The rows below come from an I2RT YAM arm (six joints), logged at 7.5 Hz.
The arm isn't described. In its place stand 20 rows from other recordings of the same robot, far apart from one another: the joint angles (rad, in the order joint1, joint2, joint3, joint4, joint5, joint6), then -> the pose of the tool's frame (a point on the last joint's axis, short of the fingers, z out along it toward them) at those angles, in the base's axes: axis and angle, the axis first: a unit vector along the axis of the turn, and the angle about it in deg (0 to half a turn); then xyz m.
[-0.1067 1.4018 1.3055 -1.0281 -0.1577 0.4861] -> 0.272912 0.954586 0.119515 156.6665 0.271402 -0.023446 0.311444
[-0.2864 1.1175 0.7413 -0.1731 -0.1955 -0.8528] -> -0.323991 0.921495 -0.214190 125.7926 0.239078 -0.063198 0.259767
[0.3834 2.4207 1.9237 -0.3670 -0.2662 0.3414] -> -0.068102 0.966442 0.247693 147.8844 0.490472 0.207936 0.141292
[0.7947 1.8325 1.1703 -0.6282 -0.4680 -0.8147] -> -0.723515 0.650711 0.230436 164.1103 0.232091 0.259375 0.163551
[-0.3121 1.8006 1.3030 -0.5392 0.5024 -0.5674] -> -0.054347 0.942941 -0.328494 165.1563 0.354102 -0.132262 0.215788
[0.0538 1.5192 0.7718 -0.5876 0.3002 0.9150] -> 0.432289 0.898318 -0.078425 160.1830 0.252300 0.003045 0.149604
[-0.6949 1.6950 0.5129 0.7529 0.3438 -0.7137] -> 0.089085 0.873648 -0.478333 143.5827 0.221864 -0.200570 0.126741
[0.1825 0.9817 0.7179 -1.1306 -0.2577 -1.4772] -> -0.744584 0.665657 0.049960 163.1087 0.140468 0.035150 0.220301
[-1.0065 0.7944 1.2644 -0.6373 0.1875 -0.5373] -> 0.258316 0.795687 -0.547863 131.5027 0.065912 -0.116542 0.448154
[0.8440 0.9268 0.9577 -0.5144 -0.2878 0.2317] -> -0.351935 0.847711 0.396899 135.7330 0.125519 0.156373 0.341894
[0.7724 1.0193 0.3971 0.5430 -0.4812 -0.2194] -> -0.594520 0.679512 0.429896 108.2245 0.146757 0.165997 0.235974
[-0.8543 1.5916 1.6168 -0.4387 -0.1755 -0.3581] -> 0.181577 0.940622 -0.286809 121.3819 0.246871 -0.274006 0.399779
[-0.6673 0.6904 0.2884 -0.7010 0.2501 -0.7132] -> 0.006785 0.970455 -0.241189 168.5139 0.084348 -0.077672 0.144151
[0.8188 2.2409 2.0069 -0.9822 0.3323 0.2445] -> -0.253922 0.965738 -0.053612 153.1158 0.331979 0.337931 0.221015
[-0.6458 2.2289 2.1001 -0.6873 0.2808 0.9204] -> 0.741301 0.665730 -0.085307 135.4313 0.398380 -0.312572 0.271575
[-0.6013 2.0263 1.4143 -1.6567 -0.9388 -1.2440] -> -0.119401 0.854336 0.505820 162.1905 0.271936 -0.151727 0.186128
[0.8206 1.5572 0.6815 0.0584 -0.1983 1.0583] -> 0.074303 0.932509 0.353420 163.6986 0.195253 0.219795 0.148325
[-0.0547 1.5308 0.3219 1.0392 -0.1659 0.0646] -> -0.010303 0.996175 0.086771 100.1030 0.259775 -0.008336 0.150976
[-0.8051 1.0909 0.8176 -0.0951 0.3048 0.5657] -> 0.692053 0.685218 -0.227021 114.6157 0.166203 -0.188300 0.300448
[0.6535 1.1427 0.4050 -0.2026 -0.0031 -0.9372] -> -0.713754 0.698980 -0.044527 144.2253 0.156086 0.119661 0.144768
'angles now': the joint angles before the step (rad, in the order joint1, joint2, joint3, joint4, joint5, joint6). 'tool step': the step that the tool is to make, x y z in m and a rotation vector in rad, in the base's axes. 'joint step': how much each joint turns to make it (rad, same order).
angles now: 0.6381 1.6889 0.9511 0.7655 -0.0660 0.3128
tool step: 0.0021 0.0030 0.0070 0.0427 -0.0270 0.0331
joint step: 0.0001 0.0105 0.0196 0.0397 -0.0320 0.0200
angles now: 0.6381 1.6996 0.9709 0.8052 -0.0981 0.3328
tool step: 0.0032 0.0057 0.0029 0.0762 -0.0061 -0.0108
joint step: 0.0092 0.0292 0.0202 0.0644 0.0258 0.0552
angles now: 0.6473 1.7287 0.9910 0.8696 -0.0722 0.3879
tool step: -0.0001 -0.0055 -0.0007 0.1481 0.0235 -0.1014
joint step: 0.0001 0.0094 -0.0274 0.1088 0.1222 0.1134
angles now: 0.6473 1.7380 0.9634 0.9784 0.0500 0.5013
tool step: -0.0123 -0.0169 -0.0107 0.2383 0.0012 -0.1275
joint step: 0.0001 -0.0001 -0.1118 0.2342 0.1733 0.1518
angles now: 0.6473 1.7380 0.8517 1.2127 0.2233 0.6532
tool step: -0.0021 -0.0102 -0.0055 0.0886 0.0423 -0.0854
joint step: -0.0093 -0.0092 -0.0374 0.0286 0.1030 0.0693
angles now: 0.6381 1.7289 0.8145 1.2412 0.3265 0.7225
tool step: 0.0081 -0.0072 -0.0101 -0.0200 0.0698 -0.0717
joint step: -0.0244 0.0104 -0.0001 -0.0615 0.0524 0.0107
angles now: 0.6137 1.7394 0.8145 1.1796 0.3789 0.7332
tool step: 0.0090 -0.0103 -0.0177 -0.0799 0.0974 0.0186
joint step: -0.0430 0.0093 -0.0123 -0.1038 -0.0626 0.0000
